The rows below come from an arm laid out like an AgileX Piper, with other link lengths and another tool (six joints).
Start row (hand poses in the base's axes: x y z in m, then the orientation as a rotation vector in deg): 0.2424, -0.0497, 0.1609, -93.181, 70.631, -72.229
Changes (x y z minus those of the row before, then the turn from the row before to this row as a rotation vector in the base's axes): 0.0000, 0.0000, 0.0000, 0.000, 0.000, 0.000; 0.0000, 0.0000, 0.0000, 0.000, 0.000, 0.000; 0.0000, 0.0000, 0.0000, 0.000, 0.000, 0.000; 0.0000, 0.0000, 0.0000, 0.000, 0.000, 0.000; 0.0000, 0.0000, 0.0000, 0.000, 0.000, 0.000; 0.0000, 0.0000, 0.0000, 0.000, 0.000, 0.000; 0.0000, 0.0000, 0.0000, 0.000, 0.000, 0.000; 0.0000, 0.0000, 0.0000, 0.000, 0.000, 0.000; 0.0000, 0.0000, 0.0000, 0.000, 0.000, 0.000; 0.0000, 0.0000, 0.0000, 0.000, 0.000, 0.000; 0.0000, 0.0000, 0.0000, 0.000, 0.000, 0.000; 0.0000, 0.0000, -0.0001, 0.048, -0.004, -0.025; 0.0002, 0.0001, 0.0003, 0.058, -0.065, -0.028; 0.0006, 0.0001, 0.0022, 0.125, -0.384, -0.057; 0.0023, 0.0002, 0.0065, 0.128, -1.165, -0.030; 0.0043, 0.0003, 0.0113, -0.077, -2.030, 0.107; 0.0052, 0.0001, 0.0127, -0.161, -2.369, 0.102; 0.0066, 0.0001, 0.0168, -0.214, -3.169, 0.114; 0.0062, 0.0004, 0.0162, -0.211, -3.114, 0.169; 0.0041, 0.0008, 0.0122, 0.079, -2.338, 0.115; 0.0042, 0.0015, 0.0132, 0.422, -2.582, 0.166; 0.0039, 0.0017, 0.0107, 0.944, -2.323, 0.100; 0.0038, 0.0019, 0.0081, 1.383, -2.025, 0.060
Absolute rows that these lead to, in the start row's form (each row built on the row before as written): 0.2424, -0.0497, 0.1609, -93.181, 70.631, -72.229; 0.2424, -0.0497, 0.1609, -93.181, 70.631, -72.229; 0.2424, -0.0497, 0.1609, -93.181, 70.631, -72.229; 0.2424, -0.0497, 0.1609, -93.181, 70.631, -72.229; 0.2424, -0.0497, 0.1609, -93.181, 70.631, -72.229; 0.2424, -0.0497, 0.1609, -93.181, 70.631, -72.229; 0.2424, -0.0497, 0.1609, -93.181, 70.631, -72.229; 0.2424, -0.0497, 0.1609, -93.181, 70.631, -72.229; 0.2424, -0.0497, 0.1609, -93.181, 70.631, -72.229; 0.2424, -0.0497, 0.1609, -93.181, 70.631, -72.229; 0.2424, -0.0497, 0.1609, -93.181, 70.631, -72.229; 0.2424, -0.0497, 0.1608, -93.133, 70.674, -72.208; 0.2426, -0.0496, 0.1611, -93.027, 70.687, -72.222; 0.2432, -0.0495, 0.1633, -92.600, 70.563, -72.412; 0.2455, -0.0493, 0.1698, -91.544, 69.936, -73.096; 0.2498, -0.0490, 0.1811, -89.978, 68.551, -74.405; 0.2550, -0.0489, 0.1938, -88.178, 66.914, -75.967; 0.2616, -0.0488, 0.2106, -85.737, 64.731, -78.009; 0.2678, -0.0484, 0.2268, -83.335, 62.520, -79.909; 0.2719, -0.0476, 0.2390, -81.345, 60.993, -81.126; 0.2761, -0.0461, 0.2522, -78.914, 59.457, -82.160; 0.2800, -0.0444, 0.2629, -76.307, 58.439, -82.693; 0.2838, -0.0425, 0.2710, -73.629, 57.897, -82.763
